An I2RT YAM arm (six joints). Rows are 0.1 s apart.
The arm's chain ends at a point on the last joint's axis. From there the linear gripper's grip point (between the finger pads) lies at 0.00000 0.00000 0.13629 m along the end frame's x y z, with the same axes.
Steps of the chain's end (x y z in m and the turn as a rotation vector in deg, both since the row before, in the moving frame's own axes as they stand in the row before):
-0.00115, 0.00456, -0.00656, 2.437, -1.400, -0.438
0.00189, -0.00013, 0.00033, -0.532, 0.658, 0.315
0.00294, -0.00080, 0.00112, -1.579, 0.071, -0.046
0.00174, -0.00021, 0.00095, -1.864, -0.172, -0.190
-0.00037, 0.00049, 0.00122, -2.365, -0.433, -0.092
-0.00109, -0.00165, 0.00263, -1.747, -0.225, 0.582
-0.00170, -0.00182, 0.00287, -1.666, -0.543, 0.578
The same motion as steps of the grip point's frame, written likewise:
-0.00450, -0.00122, -0.00672, 2.437, -1.400, -0.438
0.00345, 0.00114, 0.00032, -0.532, 0.658, 0.315
0.00311, 0.00296, 0.00107, -1.579, 0.071, -0.046
0.00134, 0.00422, 0.00088, -1.864, -0.172, -0.190
-0.00140, 0.00611, 0.00110, -2.365, -0.433, -0.092
-0.00165, 0.00250, 0.00257, -1.747, -0.225, 0.582
-0.00301, 0.00214, 0.00281, -1.666, -0.543, 0.578

